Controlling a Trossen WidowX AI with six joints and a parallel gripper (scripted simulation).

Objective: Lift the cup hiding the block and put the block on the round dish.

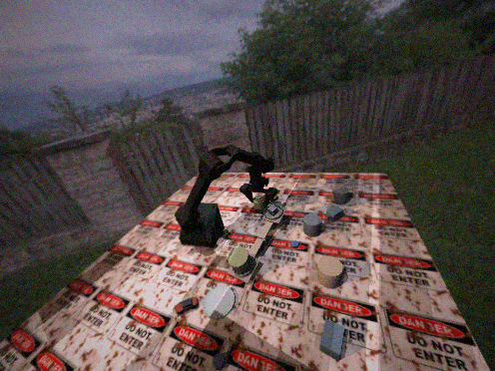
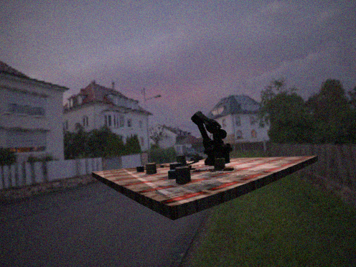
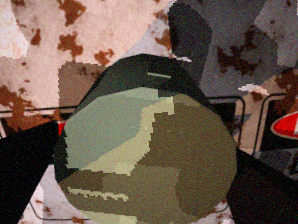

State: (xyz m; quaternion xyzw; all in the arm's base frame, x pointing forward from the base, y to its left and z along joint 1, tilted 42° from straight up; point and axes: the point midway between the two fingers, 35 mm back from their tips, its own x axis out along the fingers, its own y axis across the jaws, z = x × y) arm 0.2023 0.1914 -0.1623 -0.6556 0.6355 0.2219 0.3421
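Right now my gripper tip is 20 mm to the right of the olive cup and 10 mm short of it. Round my gripper tip: grey cylinder (390 mm ahead, 140 mm to the left); round dish (480 mm to the right, 30 mm below, 30 mm ahead); tan cylinder (340 mm ahead, 310 mm to the right).
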